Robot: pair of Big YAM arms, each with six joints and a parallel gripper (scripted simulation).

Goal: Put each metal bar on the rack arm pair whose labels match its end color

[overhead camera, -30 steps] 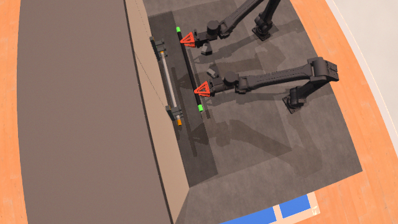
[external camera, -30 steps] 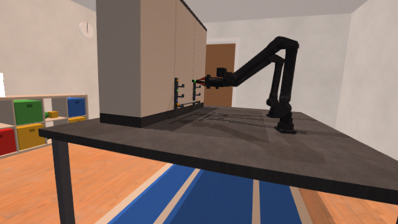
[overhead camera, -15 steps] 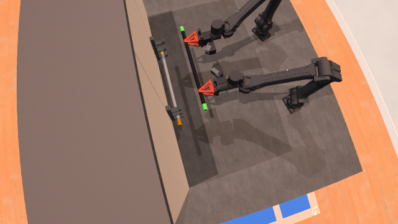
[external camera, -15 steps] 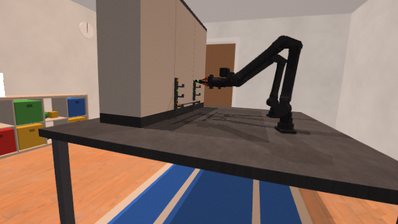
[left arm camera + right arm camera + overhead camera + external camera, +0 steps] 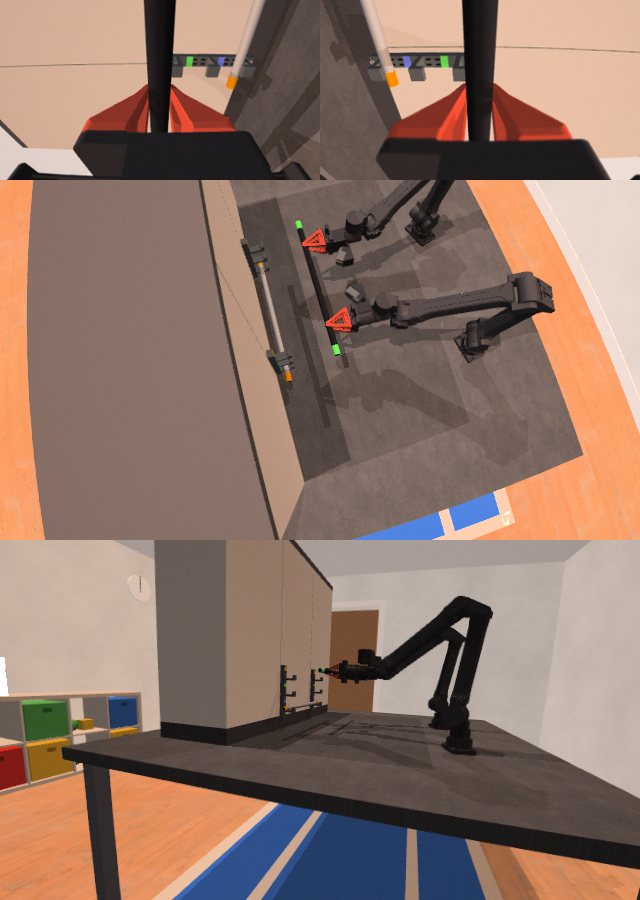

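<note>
Right now my left hand is 150 mm to the left of the black bar. The rest, counted from my left hand: beige wall unit (350 mm ahead, 150 mm to the right, 170 mm above); then silver bar (160 mm ahead, 150 mm to the right, 180 mm below).
</note>
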